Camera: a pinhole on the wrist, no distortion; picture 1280 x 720 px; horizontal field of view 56.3 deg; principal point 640.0 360.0 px. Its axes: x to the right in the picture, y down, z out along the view. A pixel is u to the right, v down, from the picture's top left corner.
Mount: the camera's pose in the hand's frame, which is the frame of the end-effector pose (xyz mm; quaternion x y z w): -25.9 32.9 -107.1 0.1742 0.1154 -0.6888 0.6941
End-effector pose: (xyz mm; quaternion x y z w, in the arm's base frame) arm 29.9 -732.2 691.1 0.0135 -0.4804 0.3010 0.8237
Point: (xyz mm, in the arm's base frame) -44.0 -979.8 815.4
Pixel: 918 383
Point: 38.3 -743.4 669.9
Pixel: 644 534
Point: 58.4 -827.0 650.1
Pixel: 1237 59
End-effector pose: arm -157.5 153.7 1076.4 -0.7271 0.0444 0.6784 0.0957
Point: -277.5 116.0 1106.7
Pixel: outside the picture
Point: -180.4 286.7 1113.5
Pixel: 1142 420
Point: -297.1 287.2 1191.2
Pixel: 740 99
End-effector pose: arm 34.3 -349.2 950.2 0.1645 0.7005 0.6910 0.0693
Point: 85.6 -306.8 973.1
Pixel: 148 425
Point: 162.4 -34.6 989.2
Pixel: 49 512
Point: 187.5 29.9 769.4
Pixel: 574 420
